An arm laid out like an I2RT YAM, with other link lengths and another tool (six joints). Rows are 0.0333 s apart.
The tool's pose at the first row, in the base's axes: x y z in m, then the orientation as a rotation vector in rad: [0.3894, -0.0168, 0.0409, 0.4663, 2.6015, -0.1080]
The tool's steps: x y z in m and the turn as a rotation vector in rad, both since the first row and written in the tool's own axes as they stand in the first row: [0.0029, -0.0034, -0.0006, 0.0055, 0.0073, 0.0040]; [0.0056, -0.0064, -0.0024, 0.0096, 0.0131, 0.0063]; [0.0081, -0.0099, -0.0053, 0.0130, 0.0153, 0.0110]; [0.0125, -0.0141, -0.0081, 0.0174, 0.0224, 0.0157]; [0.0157, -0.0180, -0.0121, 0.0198, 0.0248, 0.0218]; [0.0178, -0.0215, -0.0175, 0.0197, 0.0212, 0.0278]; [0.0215, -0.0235, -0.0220, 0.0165, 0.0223, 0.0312]
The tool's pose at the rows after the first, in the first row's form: [0.3856, -0.0190, 0.0400, 0.4747, 2.6079, -0.1123]; [0.3815, -0.0207, 0.0402, 0.4801, 2.6132, -0.1157]; [0.3769, -0.0228, 0.0416, 0.4878, 2.6143, -0.1182]; [0.3706, -0.0249, 0.0419, 0.4968, 2.6202, -0.1209]; [0.3648, -0.0270, 0.0438, 0.5060, 2.6210, -0.1215]; [0.3594, -0.0287, 0.0475, 0.5131, 2.6159, -0.1200]; [0.3536, -0.0288, 0.0496, 0.5166, 2.6158, -0.1145]
